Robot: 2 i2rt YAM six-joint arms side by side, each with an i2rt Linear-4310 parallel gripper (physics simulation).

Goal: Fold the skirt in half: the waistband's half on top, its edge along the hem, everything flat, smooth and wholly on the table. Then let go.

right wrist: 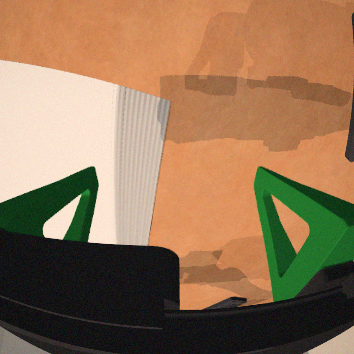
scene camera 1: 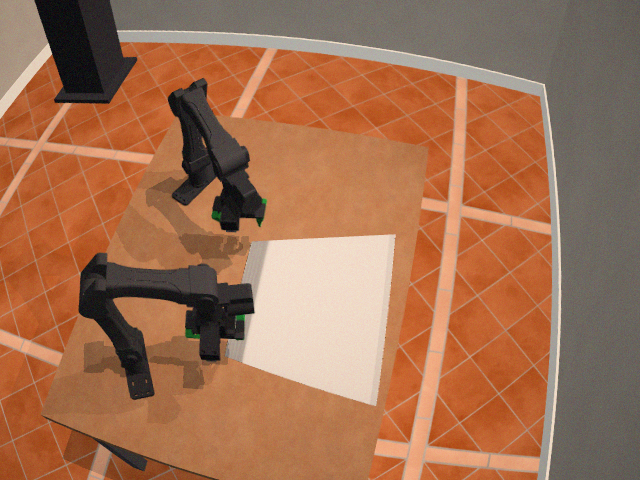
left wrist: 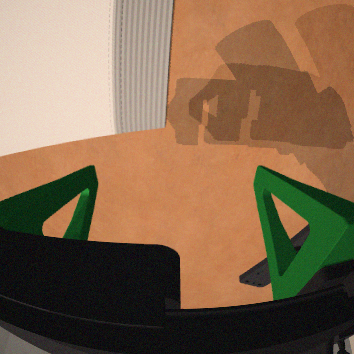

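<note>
The cream skirt (scene camera 1: 320,310) (left wrist: 50,65) (right wrist: 55,130) lies flat and unfolded on the table. Its grey ribbed waistband (scene camera 1: 254,263) (left wrist: 145,65) (right wrist: 140,165) is at the left in scene camera 1; its wider hem (scene camera 1: 385,320) runs near the table's right edge. My left gripper (scene camera 1: 240,217) (left wrist: 175,173) is open and empty, above the table beside the waistband's upper corner. My right gripper (scene camera 1: 216,330) (right wrist: 175,174) is open and empty, above the waistband's lower part, which it partly hides in scene camera 1. In the right wrist view the waistband passes between its fingers.
The brown table (scene camera 1: 336,180) carries both arm bases. The left arm's base (scene camera 1: 193,191) stands at the upper left, the right arm's base (scene camera 1: 140,384) at the lower left. A black pillar (scene camera 1: 82,51) stands on the tiled floor (scene camera 1: 496,320) beyond the table.
</note>
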